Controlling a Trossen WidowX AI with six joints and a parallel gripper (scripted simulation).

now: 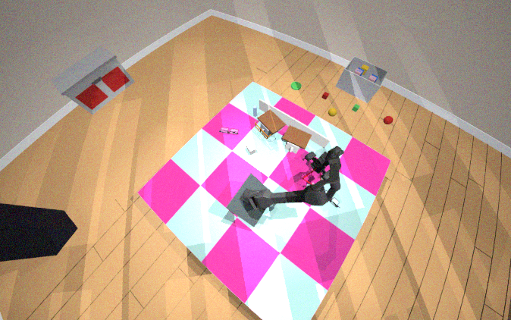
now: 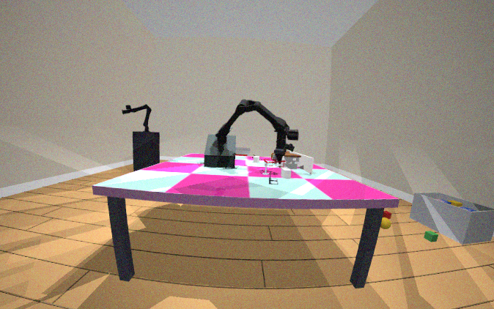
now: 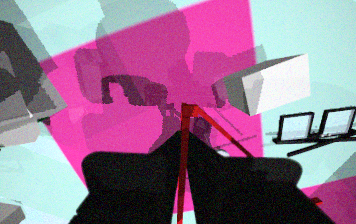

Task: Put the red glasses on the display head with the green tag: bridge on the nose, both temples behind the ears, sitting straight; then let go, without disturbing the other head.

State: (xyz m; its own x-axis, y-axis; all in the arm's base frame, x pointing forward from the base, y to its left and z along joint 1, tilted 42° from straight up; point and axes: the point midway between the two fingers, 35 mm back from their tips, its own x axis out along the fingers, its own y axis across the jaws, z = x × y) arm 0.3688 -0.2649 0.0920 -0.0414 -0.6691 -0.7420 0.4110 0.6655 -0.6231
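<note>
Now: gripper tip 9 cm past the grey stand, 3 cm to the left of it and 4 cm above it. The rest, counted from my gripper tip: grey panel (26 cm ahead, 29 cm to the left, 1 cm below).
</note>
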